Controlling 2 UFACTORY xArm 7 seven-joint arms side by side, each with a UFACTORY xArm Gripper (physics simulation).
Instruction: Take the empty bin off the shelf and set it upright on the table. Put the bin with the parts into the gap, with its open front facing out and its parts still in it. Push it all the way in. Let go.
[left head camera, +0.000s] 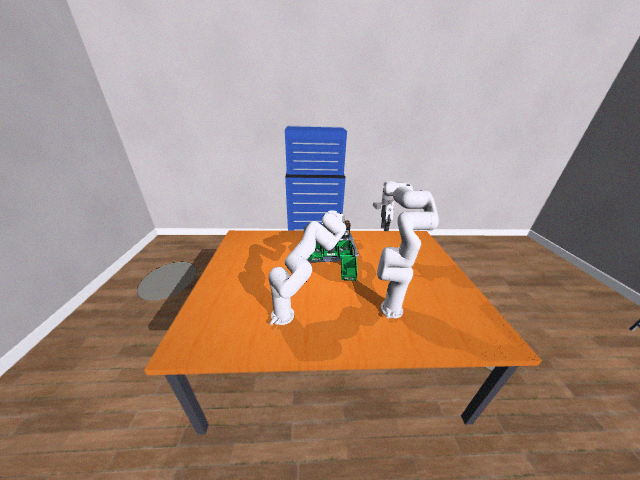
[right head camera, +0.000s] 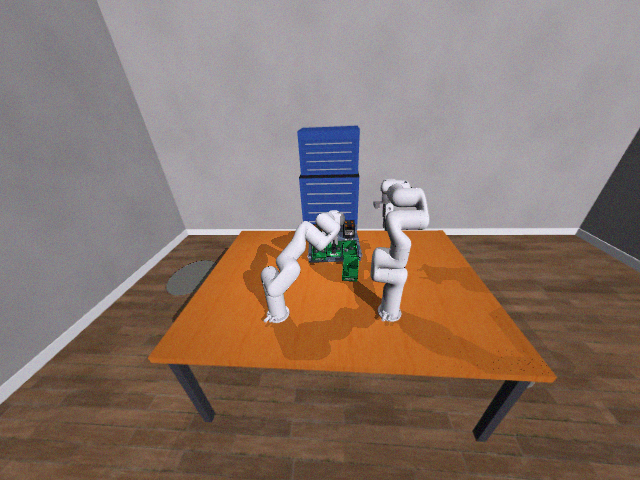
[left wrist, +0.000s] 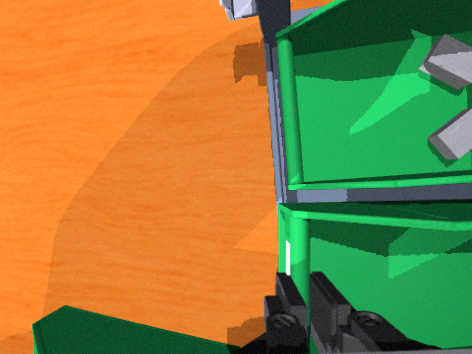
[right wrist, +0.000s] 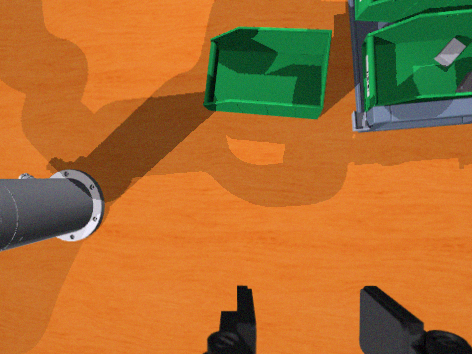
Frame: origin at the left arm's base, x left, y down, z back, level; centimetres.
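Seen in the pictures: left gripper, fingertip midpoint: (left head camera: 330, 252) (right head camera: 334, 252) (left wrist: 297, 299); right gripper, fingertip midpoint: (left head camera: 384, 229) (right head camera: 386, 229) (right wrist: 304, 315); left arm's base at its link origin: (left head camera: 282, 315) (right head camera: 278, 313); right arm's base at its link origin: (left head camera: 391, 309) (right head camera: 389, 312) (right wrist: 73, 204).
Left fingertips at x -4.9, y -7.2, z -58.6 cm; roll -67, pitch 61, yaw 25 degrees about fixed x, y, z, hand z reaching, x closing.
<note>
Pixels of each thing's top centre, then the offset from my left fingertips to it.
- empty green bin at its top centre: (right wrist: 261, 65) (right head camera: 350, 264) (left head camera: 349, 263) dx -16.2, dy -0.3, dz +7.0 cm
- neighbouring green bin at its top centre: (left wrist: 469, 70) (left head camera: 315, 246) (right head camera: 319, 246) dx +13.5, dy -0.9, dz -1.9 cm
The empty green bin (left head camera: 348, 268) (right head camera: 350, 268) (right wrist: 267, 75) stands upright on the table in front of the shelf; its dark wall also shows in the left wrist view (left wrist: 125, 332). The other green bin (left wrist: 360, 300) (right wrist: 382, 9) sits in the middle gap of the shelf (left wrist: 273, 115) (right wrist: 415, 112), open front outward, its lip about level with the neighbouring bin's. Its parts do not show in the left wrist view. My left gripper (left wrist: 297, 299) is shut on its front lip. My right gripper (right wrist: 304, 315) (left head camera: 386, 227) is open and empty, high above the table right of the shelf.
A neighbouring green bin (left wrist: 345, 110) with grey blocks sits beside the held bin. Another bin (right wrist: 405, 70) with grey parts sits on the other side, nearest the empty bin. Dark boxes with orange marks (right head camera: 349, 227) stand on the shelf. A blue cabinet (left head camera: 315, 155) (right head camera: 328, 155) stands behind the table.
</note>
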